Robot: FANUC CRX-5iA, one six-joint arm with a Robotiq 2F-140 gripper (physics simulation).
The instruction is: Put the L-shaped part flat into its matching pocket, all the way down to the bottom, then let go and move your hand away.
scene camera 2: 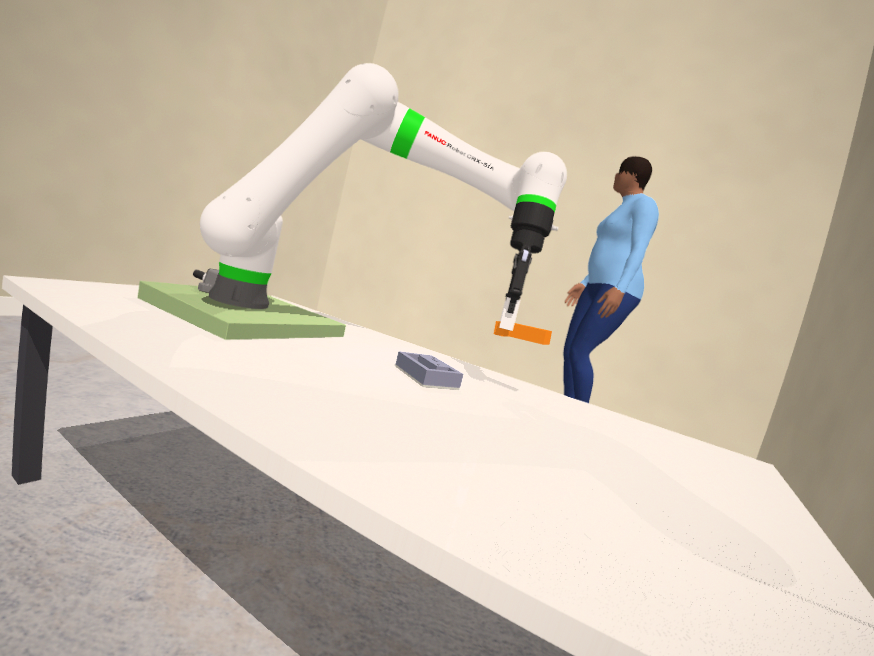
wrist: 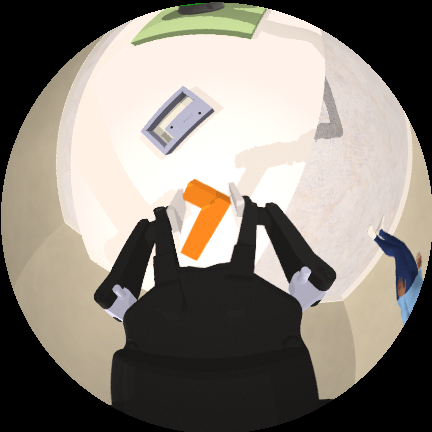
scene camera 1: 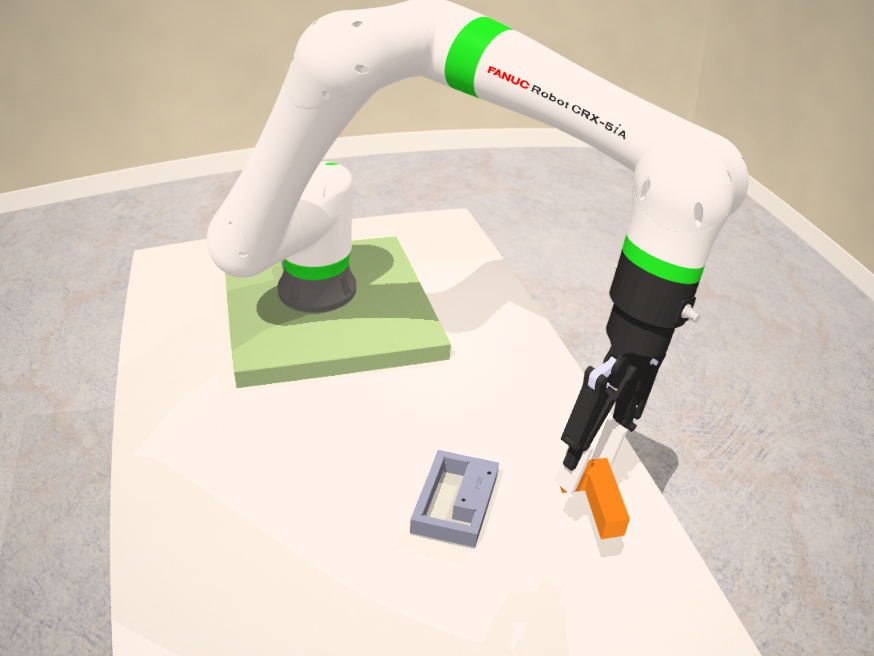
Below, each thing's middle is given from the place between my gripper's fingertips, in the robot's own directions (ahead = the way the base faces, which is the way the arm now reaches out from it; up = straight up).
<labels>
The orange L-shaped part (scene camera 1: 611, 517) lies 4 cm ahead of my hand and 1 cm above it. From my hand the other things lie so: grey block with pocket (scene camera 1: 451, 508): 12 cm to the right, 12 cm below, 11 cm behind.
</labels>
